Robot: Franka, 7 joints.
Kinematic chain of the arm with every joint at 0, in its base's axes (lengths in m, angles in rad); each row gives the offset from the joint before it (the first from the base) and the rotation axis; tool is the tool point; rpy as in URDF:
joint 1: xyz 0 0 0.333 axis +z
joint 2: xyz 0 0 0 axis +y
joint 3: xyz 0 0 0.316 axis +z
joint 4: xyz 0.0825 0 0 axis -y
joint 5: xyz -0.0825 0 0.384 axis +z
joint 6: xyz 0 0 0 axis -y
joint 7: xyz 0.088 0 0 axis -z
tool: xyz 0 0 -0.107 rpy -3.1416 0 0
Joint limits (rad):
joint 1: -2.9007..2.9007
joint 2: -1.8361..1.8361
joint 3: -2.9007..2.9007
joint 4: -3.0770..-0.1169
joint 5: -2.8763..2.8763
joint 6: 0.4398..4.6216
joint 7: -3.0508..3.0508
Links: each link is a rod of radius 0.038 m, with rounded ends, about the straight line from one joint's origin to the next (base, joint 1, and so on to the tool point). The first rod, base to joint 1, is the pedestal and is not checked.
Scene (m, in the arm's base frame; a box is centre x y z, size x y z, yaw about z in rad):
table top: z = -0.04
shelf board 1: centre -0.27 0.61 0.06 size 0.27 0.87 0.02 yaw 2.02
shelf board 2: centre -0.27 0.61 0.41 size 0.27 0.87 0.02 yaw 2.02
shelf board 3: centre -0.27 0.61 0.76 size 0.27 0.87 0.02 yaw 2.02
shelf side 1: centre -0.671 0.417 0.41 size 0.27 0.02 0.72 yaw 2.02
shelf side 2: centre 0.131 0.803 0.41 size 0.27 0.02 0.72 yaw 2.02
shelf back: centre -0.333 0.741 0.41 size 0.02 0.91 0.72 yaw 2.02
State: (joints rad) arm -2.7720 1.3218 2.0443 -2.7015 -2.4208 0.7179 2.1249
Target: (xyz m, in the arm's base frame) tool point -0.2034 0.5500 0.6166
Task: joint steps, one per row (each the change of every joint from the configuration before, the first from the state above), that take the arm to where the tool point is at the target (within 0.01 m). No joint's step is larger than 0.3 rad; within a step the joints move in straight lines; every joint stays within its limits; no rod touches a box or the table.
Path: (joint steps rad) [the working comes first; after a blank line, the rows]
Joints at the target: -0.9275 -0.0797 2.9007 -1.9949 -2.8763 1.2392 2.1249
Straight joint move there: clear.

1: 0.2635 -0.2002 0.1223 0.1009 -0.0651 0.0745 0.0000
2: 0.2635 -0.2002 0.1224 0.1010 -0.0650 0.0745 0.0000
3: 0.2635 -0.2002 0.1223 0.1009 -0.0651 0.0744 0.0000
4: 0.2635 -0.2002 0.1224 0.1010 -0.0651 0.0745 0.0000
5: 0.2635 -0.2003 0.1223 0.1009 -0.0651 0.0745 0.0000
6: 0.2635 -0.2002 0.1224 0.1009 -0.0650 0.0745 0.0000
7: 0.2635 -0.2002 0.1223 0.1010 -0.0651 0.0744 0.0000

